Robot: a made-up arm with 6 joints. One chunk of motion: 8 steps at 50 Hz.
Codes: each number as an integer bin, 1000 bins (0 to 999) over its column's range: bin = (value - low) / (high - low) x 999, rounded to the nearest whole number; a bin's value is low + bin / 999 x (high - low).
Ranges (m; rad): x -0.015..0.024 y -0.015..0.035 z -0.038..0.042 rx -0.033..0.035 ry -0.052..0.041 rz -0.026..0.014
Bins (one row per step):
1: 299 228 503 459 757 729
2: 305 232 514 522 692 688
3: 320 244 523 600 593 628
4: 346 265 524 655 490 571
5: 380 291 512 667 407 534
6: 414 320 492 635 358 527
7: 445 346 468 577 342 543
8: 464 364 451 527 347 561
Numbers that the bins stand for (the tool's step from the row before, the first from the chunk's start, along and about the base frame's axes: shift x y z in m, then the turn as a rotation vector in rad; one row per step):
1: -0.00333 -0.00359 0.00228 -0.00176 0.01847 0.00319
2: -0.00309 -0.00339 0.00316 0.00253 0.01242 0.00155
3: -0.00251 -0.00279 0.00388 0.00784 0.00320 -0.00085
4: -0.00149 -0.00174 0.00396 0.01158 -0.00638 -0.00314
5: -0.00017 -0.00044 0.00300 0.01240 -0.01411 -0.00462
6: 0.00116 0.00102 0.00140 0.01022 -0.01867 -0.00490
7: 0.00237 0.00232 -0.00052 0.00628 -0.02016 -0.00426
8: 0.00311 0.00322 -0.00188 0.00287 -0.01970 -0.00354

